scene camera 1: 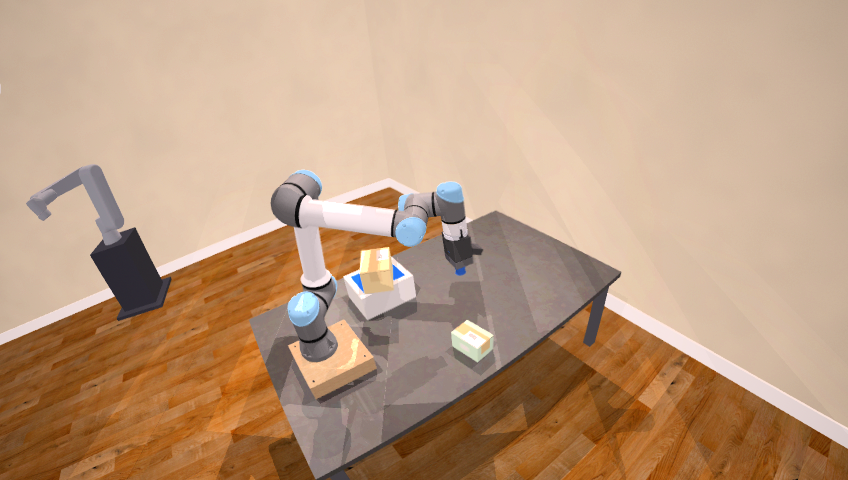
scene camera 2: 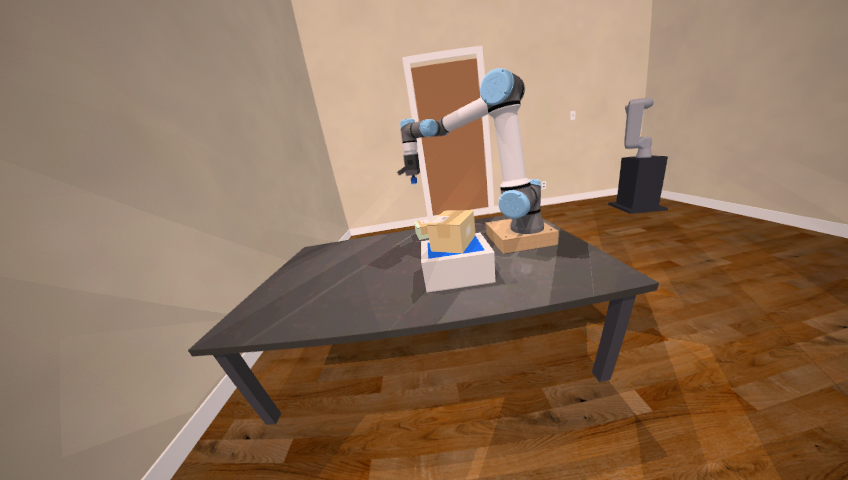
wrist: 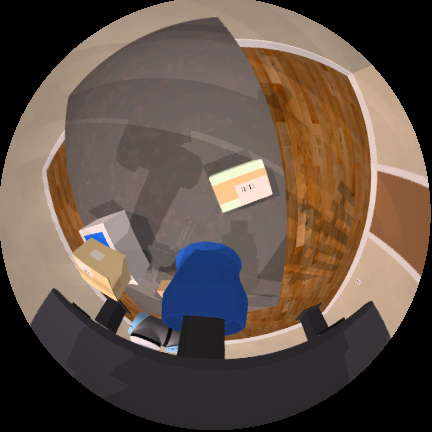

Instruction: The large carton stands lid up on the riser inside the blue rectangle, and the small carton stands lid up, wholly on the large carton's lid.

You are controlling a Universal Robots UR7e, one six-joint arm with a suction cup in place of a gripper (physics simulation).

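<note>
The large tan carton [scene camera 1: 376, 274] [scene camera 2: 450, 234] [wrist: 99, 265] stands on the white riser [scene camera 1: 397, 294] [scene camera 2: 458, 273] [wrist: 125, 240], its taped, labelled lid up. The blue rectangle [scene camera 1: 398, 273] [wrist: 95, 238] shows around parts of its base; the rest is hidden by the carton. The small pale green carton [scene camera 1: 471, 342] [scene camera 2: 421, 231] [wrist: 241, 186] stands lid up on the table near its long edge, apart from the riser, partly hidden in scene camera 2. My gripper [scene camera 1: 460, 271] [scene camera 2: 413, 180] [wrist: 208, 252], a blue suction cup, is open, holds nothing and hangs above the table, touching neither carton.
The arm stands on a wooden base block [scene camera 1: 345, 374] [scene camera 2: 505, 240] beside the riser, on the dark grey table [scene camera 1: 535, 255] [scene camera 2: 297, 309] [wrist: 175, 100]. A second grey arm on a black pedestal [scene camera 1: 127, 273] [scene camera 2: 641, 184] stands on the floor away from the table.
</note>
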